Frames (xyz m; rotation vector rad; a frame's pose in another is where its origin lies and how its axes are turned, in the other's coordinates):
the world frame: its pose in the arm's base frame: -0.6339 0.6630 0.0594 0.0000 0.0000 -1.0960
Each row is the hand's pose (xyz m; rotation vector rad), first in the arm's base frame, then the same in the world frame.
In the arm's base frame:
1: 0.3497 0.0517 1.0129 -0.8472 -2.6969 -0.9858
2: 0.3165 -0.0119 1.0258 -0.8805 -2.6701 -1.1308
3: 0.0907 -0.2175 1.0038 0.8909 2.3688 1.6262
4: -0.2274 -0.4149 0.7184 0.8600 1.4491 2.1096
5: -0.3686 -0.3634 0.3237 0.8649 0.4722 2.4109
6: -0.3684 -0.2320 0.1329 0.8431 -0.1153 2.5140
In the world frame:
1: 0.9933 0.5953 0.9535 0.6236 -2.5088 -0.6639
2: 1.0347 0.5367 0.9664 0.5762 -2.4668 -0.7905
3: 1.1144 0.2419 0.9444 0.4336 -2.2756 -1.3664
4: 1.1445 -0.1312 0.6590 0.0210 -1.6928 -2.1263
5: 1.0341 -0.2333 0.2643 -0.4991 -0.8656 -2.4652
6: 0.9174 -0.1730 0.0735 -0.7672 -0.3353 -2.4497

